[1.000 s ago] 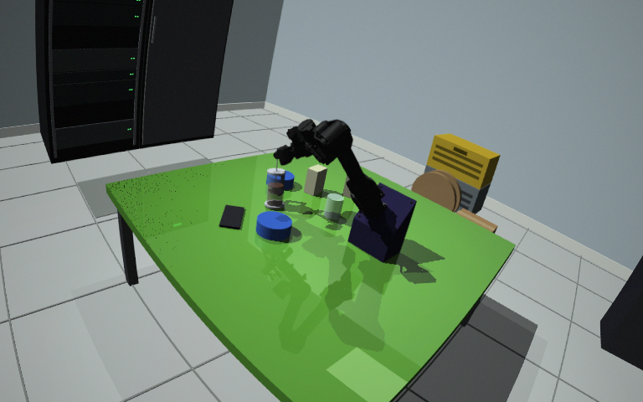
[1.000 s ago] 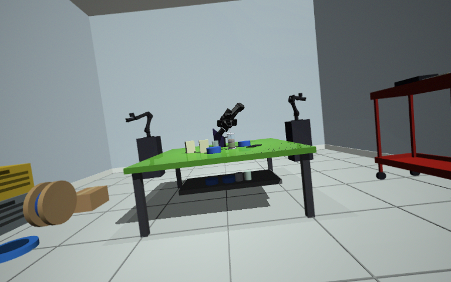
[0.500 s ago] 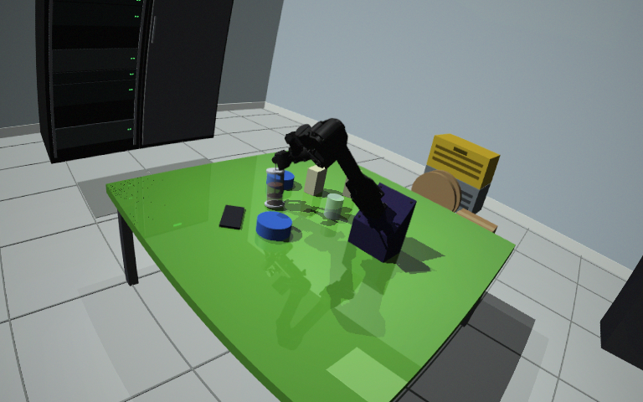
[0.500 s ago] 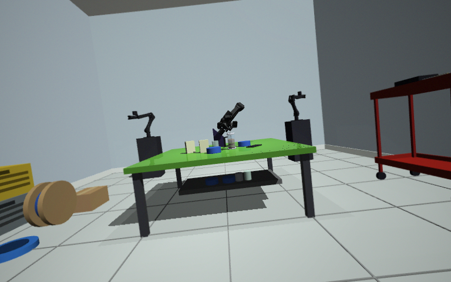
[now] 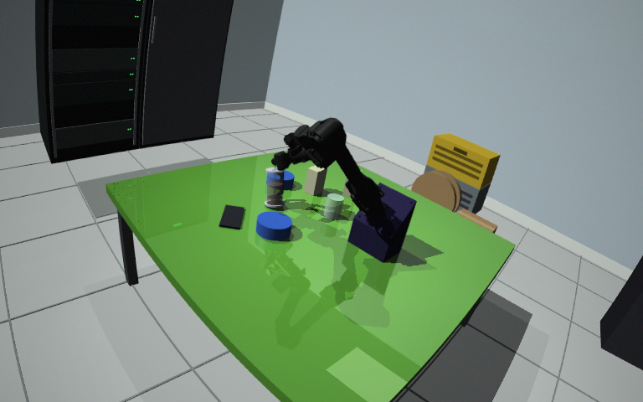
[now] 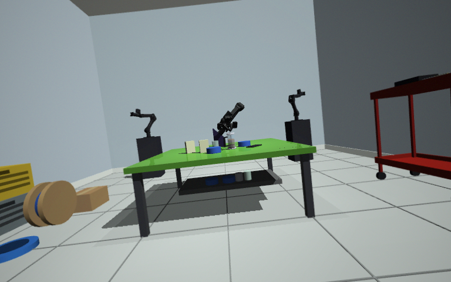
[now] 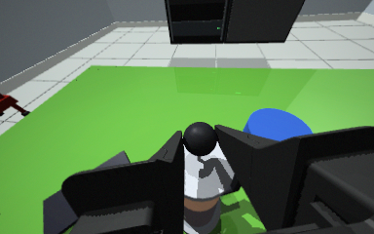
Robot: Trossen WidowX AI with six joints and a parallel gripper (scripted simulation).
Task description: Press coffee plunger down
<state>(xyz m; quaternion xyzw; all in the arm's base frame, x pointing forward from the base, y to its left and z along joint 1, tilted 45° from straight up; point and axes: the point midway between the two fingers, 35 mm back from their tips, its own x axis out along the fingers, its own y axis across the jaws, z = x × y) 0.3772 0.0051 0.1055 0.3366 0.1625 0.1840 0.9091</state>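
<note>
The coffee press lies 20 mm behind my gripper tip, 20 mm to the right of it and 90 mm below it. Also, from my gripper tip: black flat pad: 30 mm behind, 200 mm to the left, 170 mm below.
</note>
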